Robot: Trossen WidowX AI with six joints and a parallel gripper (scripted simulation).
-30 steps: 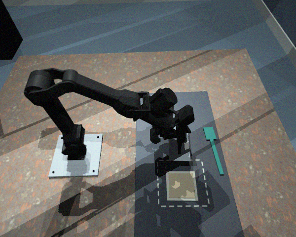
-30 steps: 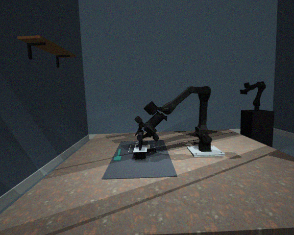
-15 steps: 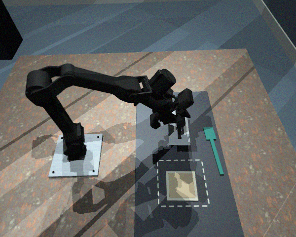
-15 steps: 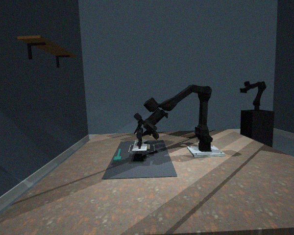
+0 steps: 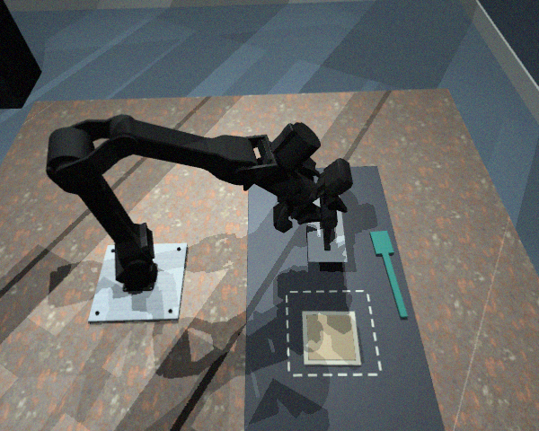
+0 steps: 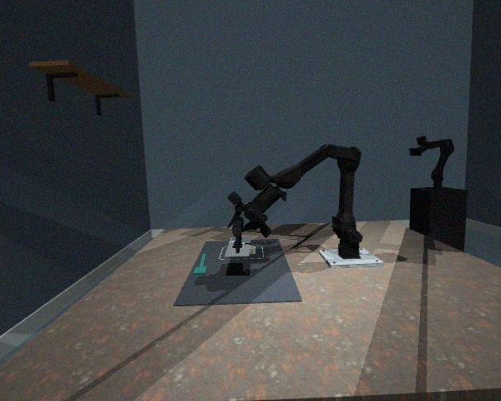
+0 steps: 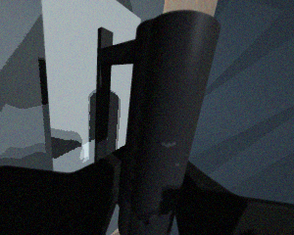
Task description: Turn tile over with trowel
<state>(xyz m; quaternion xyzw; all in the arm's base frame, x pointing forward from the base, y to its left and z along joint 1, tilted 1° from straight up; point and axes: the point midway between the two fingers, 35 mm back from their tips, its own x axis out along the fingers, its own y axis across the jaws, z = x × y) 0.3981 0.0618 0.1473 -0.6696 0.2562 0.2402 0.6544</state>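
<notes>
Now: the dark trowel 30 mm behind my gripper tip and 10 mm below it. Also, from my gripper tip: grey mat 150 mm below, 60 mm to the right, 20 mm behind; then tile 200 mm to the right, 130 mm below, 30 mm behind; then green spatula-shaped tool 130 mm below, 110 mm ahead, 40 mm to the right.
</notes>
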